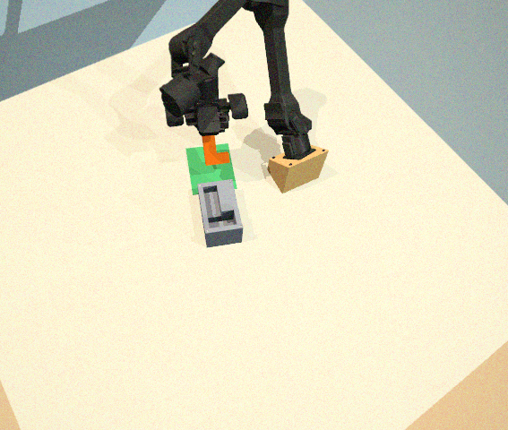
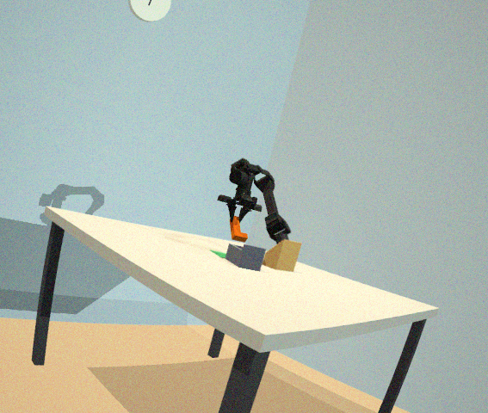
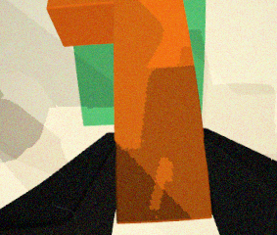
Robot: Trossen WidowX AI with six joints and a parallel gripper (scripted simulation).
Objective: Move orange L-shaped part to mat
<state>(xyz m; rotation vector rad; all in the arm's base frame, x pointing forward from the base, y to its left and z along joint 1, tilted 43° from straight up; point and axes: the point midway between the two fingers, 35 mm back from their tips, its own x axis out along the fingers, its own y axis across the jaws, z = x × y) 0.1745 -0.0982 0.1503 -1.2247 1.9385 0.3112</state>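
The green mat is 10 mm ahead of my gripper tip, 20 mm to the left of it and 160 mm below it. Also, from my gripper tip: orange L-shaped part 30 mm to the left, 30 mm below.
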